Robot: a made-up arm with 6 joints.
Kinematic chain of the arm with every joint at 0, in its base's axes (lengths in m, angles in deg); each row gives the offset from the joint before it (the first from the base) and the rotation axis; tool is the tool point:
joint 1: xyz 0 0 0.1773 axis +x
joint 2: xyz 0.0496 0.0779 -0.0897 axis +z
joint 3: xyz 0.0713 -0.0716 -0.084 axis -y
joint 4: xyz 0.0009 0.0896 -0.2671 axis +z
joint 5: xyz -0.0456 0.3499 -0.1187 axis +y
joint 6: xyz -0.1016 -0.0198 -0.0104 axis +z
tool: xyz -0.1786 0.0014 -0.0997
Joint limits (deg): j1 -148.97..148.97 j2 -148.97..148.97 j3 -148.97..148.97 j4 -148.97..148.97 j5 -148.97..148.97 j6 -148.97..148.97
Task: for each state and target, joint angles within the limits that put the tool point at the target. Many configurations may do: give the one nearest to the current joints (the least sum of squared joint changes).
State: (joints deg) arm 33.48 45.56 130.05 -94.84 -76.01 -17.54
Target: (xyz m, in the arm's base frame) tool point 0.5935 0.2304 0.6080
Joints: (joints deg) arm 14.28 38.47 110.17 -105.79 -90.13 -7.73
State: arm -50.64 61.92 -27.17 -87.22 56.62 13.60
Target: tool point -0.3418 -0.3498 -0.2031
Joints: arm -64.62 78.02 -38.74 -70.47 46.65 16.59
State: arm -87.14 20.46 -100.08 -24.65 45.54 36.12
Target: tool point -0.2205 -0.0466 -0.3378
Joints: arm -85.47 3.08 -92.74 -40.47 34.61 17.20
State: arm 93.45 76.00 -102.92 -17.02 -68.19 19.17
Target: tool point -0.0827 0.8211 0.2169
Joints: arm 113.15 98.88 -56.70 -49.38 -86.88 4.75
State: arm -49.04 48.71 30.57 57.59 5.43 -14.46
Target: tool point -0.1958 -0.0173 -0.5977
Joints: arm -9.59 38.55 27.35 30.97 16.27 -19.12
